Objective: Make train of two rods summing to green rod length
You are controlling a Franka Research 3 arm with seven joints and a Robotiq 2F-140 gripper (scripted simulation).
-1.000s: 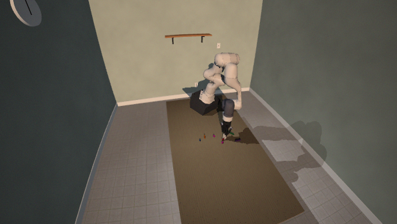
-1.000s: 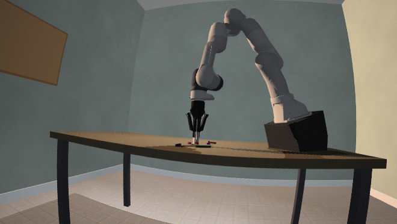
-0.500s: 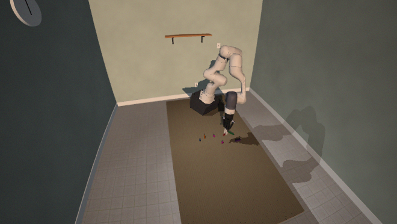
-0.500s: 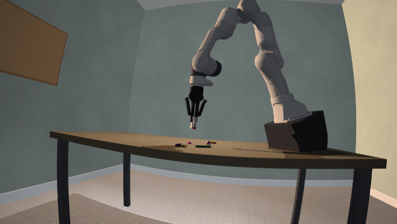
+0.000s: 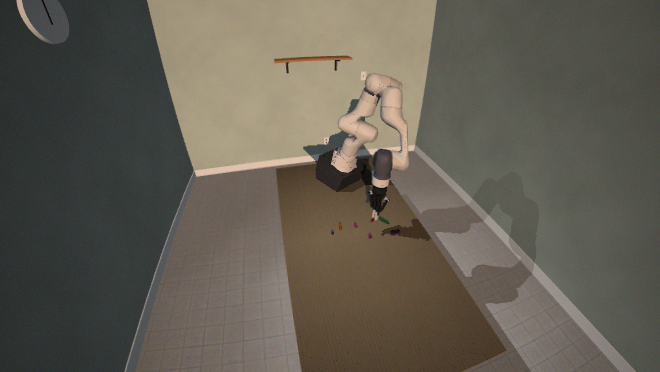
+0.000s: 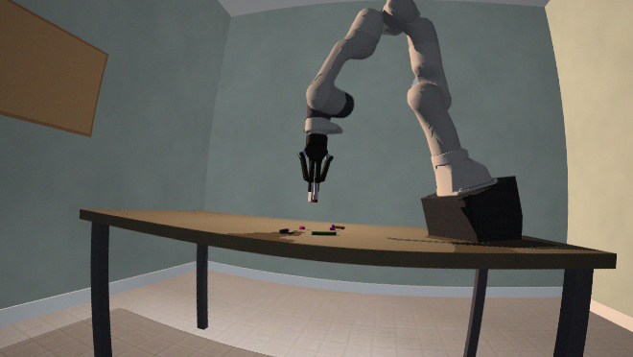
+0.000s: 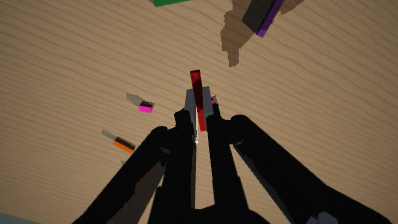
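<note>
Now: hand 24 cm to the left of the blue rod, 13 cm above it and 1 cm short of it. The rest, counted from my hand: purple rod 13 cm to the left, 13 cm below, 3 cm ahead; red rod 3 cm below; green rod 13 cm below, 8 cm to the left, 8 cm behind.
</note>
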